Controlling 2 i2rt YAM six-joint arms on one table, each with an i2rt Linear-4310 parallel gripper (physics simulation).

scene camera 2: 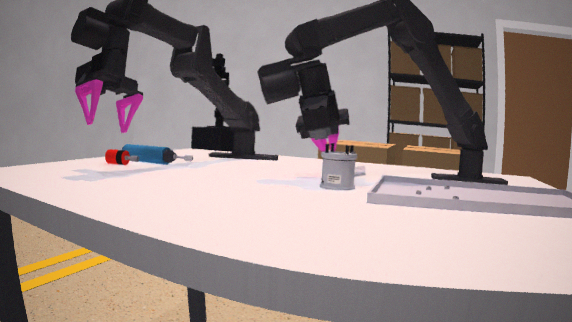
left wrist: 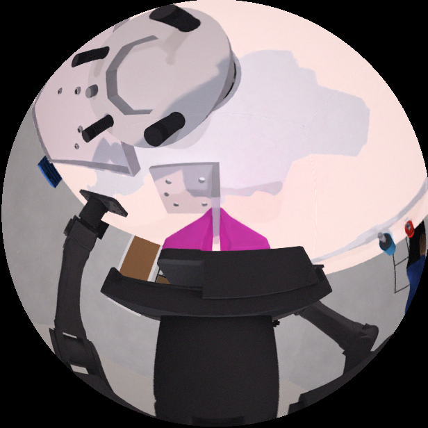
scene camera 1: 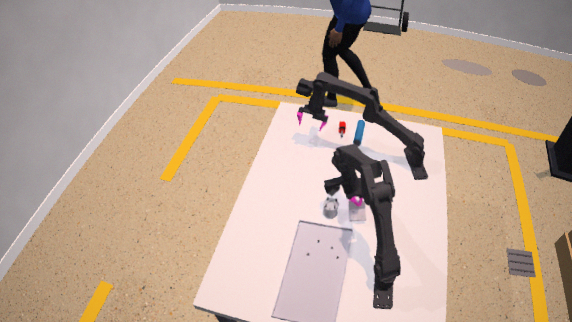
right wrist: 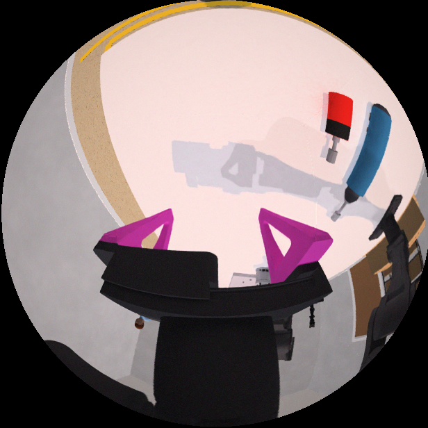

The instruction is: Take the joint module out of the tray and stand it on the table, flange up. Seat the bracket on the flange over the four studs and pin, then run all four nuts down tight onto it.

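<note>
The grey joint module [scene camera 1: 330, 207] stands on the table with its flange and black studs up; it also shows in scene camera 2 [scene camera 2: 338, 171] and the left wrist view [left wrist: 155, 76]. My left gripper [scene camera 2: 327, 142] is shut on the upright wall of the grey bracket [left wrist: 185, 187]. It holds the bracket [scene camera 1: 356, 210] low beside the module, not over the studs. Several nuts [scene camera 2: 428, 187] lie in the grey tray [scene camera 1: 315, 264]. My right gripper [scene camera 1: 311, 122] is open and empty, high over the table's far end [right wrist: 215, 231].
A red-handled tool [scene camera 1: 341, 127] and a blue-handled driver [scene camera 1: 359, 131] lie at the far end near the right gripper. A person [scene camera 1: 345, 36] walks on the floor beyond the table. The tray [scene camera 2: 472, 194] lies close to the module.
</note>
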